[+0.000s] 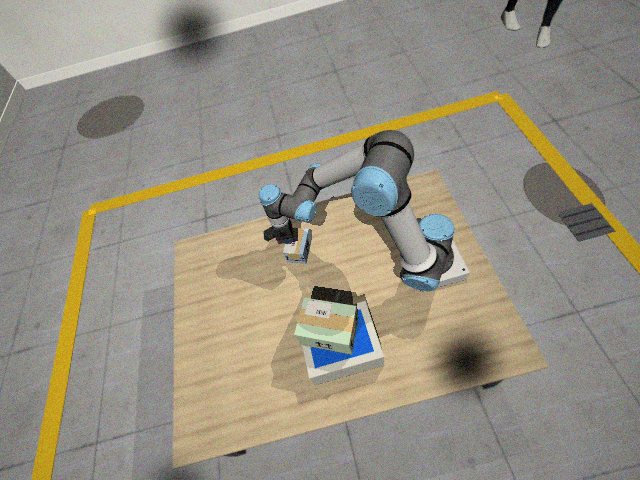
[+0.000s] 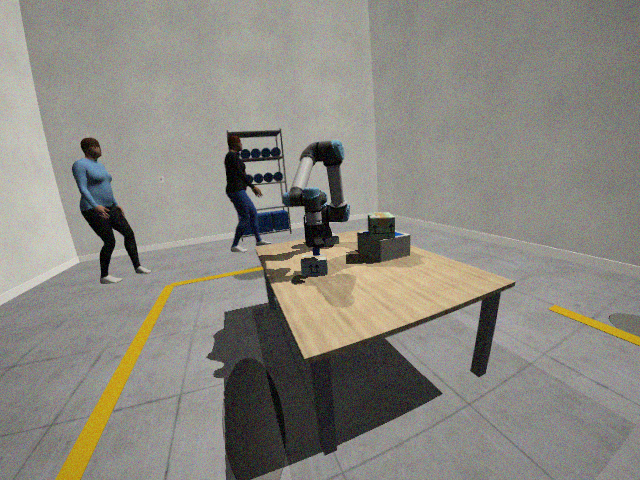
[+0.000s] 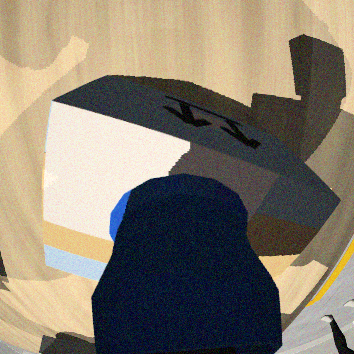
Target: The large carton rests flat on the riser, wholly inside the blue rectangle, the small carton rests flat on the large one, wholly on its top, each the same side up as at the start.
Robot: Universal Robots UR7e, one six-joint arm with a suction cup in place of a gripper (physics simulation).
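Observation:
The small carton point(image 1: 298, 248) point(image 2: 313, 267) point(image 3: 105, 158) stands on the wooden table point(image 1: 223, 381) point(image 2: 390, 295), left of the arm, its arrows pointing up. My suction cup point(image 1: 289, 239) point(image 2: 316, 250) point(image 3: 186, 263) hangs just above the carton's top, apart from it and holding nothing. The large green and tan carton point(image 1: 327, 324) point(image 2: 381, 222) rests flat on the grey riser point(image 1: 347, 368) point(image 2: 385, 248). The blue rectangle point(image 1: 365, 340) shows to its right and front. I cannot tell whether the carton's far left edge lies inside the rectangle.
The arm's base point(image 1: 456, 269) stands at the table's right back. A yellow floor line point(image 1: 294, 152) point(image 2: 123, 367) runs around the table. Two people point(image 2: 101, 210) point(image 2: 239, 190) walk beyond it, near a shelf rack point(image 2: 253, 132) by the wall.

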